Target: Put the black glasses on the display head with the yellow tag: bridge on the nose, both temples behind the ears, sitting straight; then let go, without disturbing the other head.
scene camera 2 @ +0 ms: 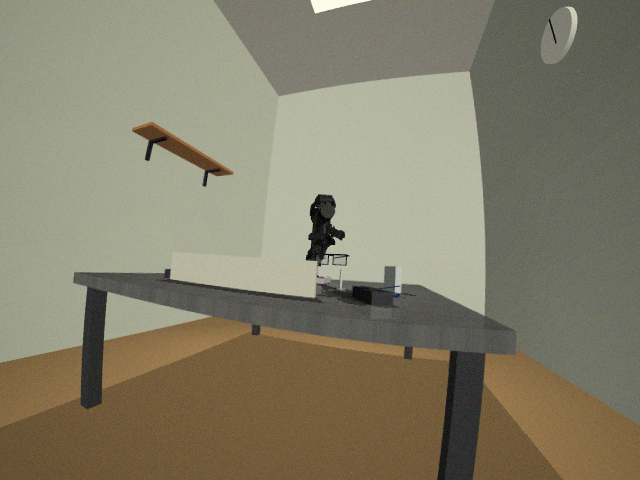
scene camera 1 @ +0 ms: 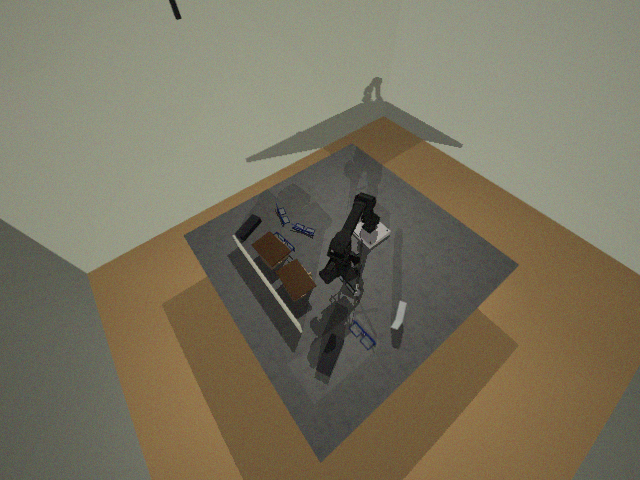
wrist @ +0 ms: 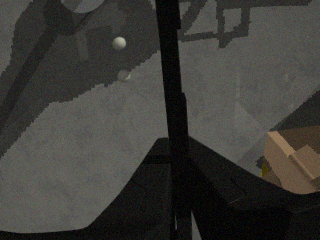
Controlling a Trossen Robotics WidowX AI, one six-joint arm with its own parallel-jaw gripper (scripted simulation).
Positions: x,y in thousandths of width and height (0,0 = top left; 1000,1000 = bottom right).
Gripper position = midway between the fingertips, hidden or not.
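Observation:
The wrist view shows the gripper (wrist: 542,610), while a long white board (scene camera 2: 440,576) can be seen from scene camera 2. In scene camera 1 there is a tan head (scene camera 1: 463,584).

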